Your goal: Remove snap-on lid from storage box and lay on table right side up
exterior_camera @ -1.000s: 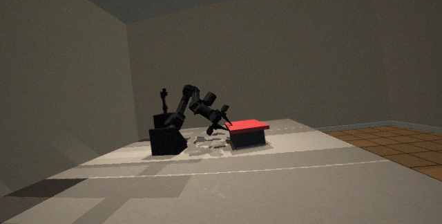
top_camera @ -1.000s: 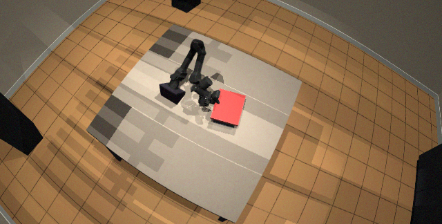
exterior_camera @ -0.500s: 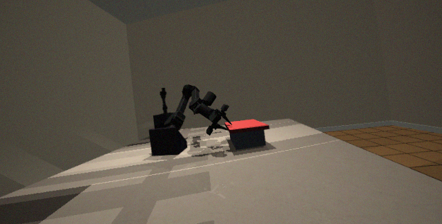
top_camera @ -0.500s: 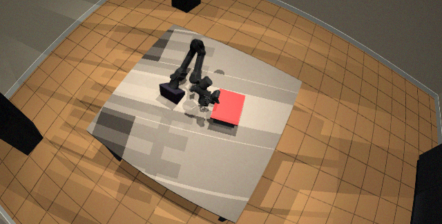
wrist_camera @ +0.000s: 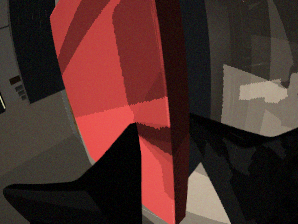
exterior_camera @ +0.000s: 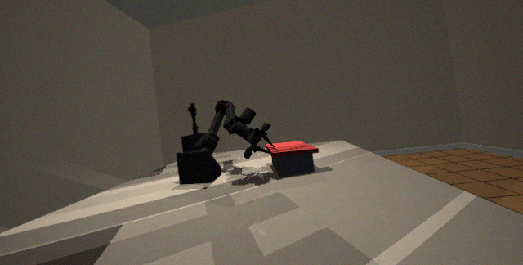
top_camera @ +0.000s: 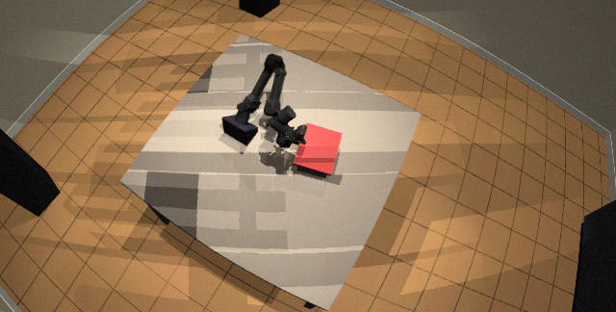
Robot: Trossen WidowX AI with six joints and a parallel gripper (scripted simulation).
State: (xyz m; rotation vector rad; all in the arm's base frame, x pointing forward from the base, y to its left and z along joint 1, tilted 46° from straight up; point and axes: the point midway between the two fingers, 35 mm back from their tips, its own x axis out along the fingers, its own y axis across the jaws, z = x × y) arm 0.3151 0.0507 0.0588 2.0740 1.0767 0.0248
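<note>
The red lid is 7 cm ahead of my gripper tip and 3 cm to the left of it. The rest, counted from my gripper tip: storage box: 7 cm ahead, 3 cm to the left, 5 cm below.
</note>
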